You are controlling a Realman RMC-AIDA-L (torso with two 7-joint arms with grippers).
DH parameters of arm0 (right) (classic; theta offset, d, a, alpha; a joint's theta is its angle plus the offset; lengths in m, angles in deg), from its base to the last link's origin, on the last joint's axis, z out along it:
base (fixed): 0 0 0 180
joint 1: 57.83 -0.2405 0 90
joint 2: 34.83 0 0 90
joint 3: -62.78 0.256 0 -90
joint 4: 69.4 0 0 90
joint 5: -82.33 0.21 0 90
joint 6: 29.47 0 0 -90
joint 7: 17.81 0.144 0 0
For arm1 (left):
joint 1: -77.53 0.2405 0 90
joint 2: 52.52 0 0 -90
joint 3: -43.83 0.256 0 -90
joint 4: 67.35 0 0 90
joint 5: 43.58 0.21 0 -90
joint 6: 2.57 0 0 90
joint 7: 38.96 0.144 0 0
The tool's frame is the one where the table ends.
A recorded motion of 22 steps. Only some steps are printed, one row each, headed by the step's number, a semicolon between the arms.
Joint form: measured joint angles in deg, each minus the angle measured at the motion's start. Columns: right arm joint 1, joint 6, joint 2, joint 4, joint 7, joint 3, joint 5; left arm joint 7, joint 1, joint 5, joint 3, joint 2, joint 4, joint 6.
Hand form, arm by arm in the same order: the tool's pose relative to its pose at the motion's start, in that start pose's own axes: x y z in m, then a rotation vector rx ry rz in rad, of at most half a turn. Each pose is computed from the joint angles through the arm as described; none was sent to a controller.
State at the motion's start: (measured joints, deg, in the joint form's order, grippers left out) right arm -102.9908 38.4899 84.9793 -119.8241 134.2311 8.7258 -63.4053; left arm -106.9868 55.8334 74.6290 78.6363 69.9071 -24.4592 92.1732
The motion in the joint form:
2: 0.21 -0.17 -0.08 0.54 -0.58 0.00 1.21; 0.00 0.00 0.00 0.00 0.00 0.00 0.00
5: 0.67 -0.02 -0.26 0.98 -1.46 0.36 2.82; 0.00 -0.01 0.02 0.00 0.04 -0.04 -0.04
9: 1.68 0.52 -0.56 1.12 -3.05 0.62 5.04; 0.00 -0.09 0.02 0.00 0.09 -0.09 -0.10
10: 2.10 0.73 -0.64 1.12 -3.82 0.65 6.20; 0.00 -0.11 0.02 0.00 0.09 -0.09 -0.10
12: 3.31 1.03 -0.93 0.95 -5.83 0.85 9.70; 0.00 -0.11 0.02 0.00 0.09 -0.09 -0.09
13: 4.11 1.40 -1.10 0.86 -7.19 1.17 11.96; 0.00 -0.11 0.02 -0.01 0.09 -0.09 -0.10
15: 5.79 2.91 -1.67 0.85 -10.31 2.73 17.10; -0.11 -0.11 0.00 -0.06 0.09 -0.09 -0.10
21: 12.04 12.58 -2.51 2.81 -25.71 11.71 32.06; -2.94 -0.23 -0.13 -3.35 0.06 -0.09 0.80
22: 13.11 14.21 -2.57 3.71 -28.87 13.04 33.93; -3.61 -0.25 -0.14 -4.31 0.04 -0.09 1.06
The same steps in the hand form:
2: 0.0015 0.0002 0.0011 -0.0153 -0.0033 0.0058; 0.0000 0.0000 0.0000 0.0000 0.0000 0.0000
5: 0.0037 -0.0010 0.0008 -0.0362 -0.0095 0.0170; -0.0001 0.0002 0.0004 -0.0002 0.0001 -0.0008
9: 0.0079 -0.0038 -0.0010 -0.0625 -0.0168 0.0234; 0.0001 0.0001 0.0011 -0.0008 0.0008 -0.0009
10: 0.0093 -0.0040 -0.0016 -0.0768 -0.0223 0.0241; 0.0002 0.0001 0.0012 -0.0010 0.0009 -0.0006
12: 0.0112 -0.0052 -0.0047 -0.1151 -0.0496 0.0303; 0.0002 0.0001 0.0012 -0.0011 0.0009 -0.0006
13: 0.0127 -0.0063 -0.0071 -0.1412 -0.0678 0.0358; 0.0002 0.0001 0.0011 -0.0008 0.0010 -0.0006
15: 0.0153 -0.0103 -0.0152 -0.2041 -0.1142 0.0549; 0.0002 0.0000 0.0010 0.0000 0.0017 -0.0027
21: 0.0412 -0.0275 -0.0474 -0.4222 -0.2961 0.0595; 0.0025 -0.0033 -0.0060 0.0328 0.0382 -0.0645
22: 0.0484 -0.0306 -0.0512 -0.4488 -0.3262 0.0487; 0.0030 -0.0042 -0.0082 0.0422 0.0485 -0.0799

